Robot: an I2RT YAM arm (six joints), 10 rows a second.
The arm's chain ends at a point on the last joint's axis. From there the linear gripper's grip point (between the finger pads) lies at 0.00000 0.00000 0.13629 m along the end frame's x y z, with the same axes.
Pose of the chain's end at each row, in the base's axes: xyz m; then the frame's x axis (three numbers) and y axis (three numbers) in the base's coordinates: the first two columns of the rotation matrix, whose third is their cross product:
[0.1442, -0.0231, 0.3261, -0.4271, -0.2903, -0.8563, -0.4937, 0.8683, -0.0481]
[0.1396, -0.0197, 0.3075, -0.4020, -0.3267, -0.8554, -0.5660, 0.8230, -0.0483]
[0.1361, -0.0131, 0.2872, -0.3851, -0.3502, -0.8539, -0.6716, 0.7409, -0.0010]
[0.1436, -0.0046, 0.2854, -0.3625, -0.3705, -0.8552, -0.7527, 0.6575, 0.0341]
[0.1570, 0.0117, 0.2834, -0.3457, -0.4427, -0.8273, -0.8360, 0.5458, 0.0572]
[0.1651, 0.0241, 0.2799, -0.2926, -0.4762, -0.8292, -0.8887, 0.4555, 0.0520]
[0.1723, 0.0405, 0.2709, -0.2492, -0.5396, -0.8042, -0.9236, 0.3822, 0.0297]
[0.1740, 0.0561, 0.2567, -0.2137, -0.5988, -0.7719, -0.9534, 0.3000, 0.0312]
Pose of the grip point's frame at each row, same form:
[0.2474, 0.0317, 0.2560, -0.4271, -0.2903, -0.8563, -0.4937, 0.8683, -0.0481]
[0.2377, 0.0436, 0.2372, -0.4020, -0.3267, -0.8554, -0.5660, 0.8230, -0.0483]
[0.2224, 0.0650, 0.2163, -0.3851, -0.3502, -0.8539, -0.6716, 0.7409, -0.0010]
[0.2185, 0.0848, 0.2149, -0.3625, -0.3705, -0.8552, -0.7527, 0.6575, 0.0341]
[0.2151, 0.1087, 0.2072, -0.3457, -0.4427, -0.8273, -0.8360, 0.5458, 0.0572]
[0.2132, 0.1266, 0.2041, -0.2926, -0.4762, -0.8292, -0.8887, 0.4555, 0.0520]
[0.2120, 0.1427, 0.1900, -0.2492, -0.5396, -0.8042, -0.9236, 0.3822, 0.0297]
[0.2030, 0.1573, 0.1702, -0.2137, -0.5988, -0.7719, -0.9534, 0.3000, 0.0312]

